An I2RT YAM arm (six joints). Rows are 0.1 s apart.
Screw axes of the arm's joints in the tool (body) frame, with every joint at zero. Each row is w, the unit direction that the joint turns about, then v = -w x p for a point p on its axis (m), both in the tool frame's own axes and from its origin. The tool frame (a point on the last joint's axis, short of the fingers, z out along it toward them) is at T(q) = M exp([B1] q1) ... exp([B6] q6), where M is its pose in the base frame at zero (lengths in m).
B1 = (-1, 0, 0, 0, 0.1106, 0)
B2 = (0, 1, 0, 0.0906, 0, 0.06)
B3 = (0, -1, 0, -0.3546, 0, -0.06)
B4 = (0, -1, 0, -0.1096, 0, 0)
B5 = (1, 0, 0, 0, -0.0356, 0)
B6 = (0, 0, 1, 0, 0, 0)
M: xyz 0.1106 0 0.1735 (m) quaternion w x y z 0.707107 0 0.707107 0
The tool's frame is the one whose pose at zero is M.
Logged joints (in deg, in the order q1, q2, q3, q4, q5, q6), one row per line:
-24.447 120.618 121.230 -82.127 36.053 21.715
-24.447 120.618 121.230 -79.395 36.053 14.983
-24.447 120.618 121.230 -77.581 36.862 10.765
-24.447 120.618 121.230 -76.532 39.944 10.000
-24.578 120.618 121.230 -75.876 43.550 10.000
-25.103 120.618 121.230 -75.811 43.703 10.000
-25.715 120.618 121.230 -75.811 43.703 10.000
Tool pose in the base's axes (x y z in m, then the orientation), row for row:
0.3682 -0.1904 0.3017 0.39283 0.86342 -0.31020 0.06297
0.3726 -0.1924 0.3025 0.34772 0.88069 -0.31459 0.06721
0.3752 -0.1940 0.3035 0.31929 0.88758 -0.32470 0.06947
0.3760 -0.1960 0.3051 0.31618 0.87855 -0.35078 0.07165
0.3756 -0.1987 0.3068 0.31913 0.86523 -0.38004 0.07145
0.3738 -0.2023 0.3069 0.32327 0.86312 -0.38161 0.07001
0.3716 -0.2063 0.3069 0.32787 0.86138 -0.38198 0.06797
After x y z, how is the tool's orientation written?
As a quaternion, x y z w.
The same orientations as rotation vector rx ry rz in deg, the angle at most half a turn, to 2 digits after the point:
68.01 149.48 -53.70
60.05 152.08 -54.32
55.06 153.06 -55.99
54.45 151.31 -60.41
54.97 149.03 -65.46
55.73 148.80 -65.79
56.59 148.68 -65.93

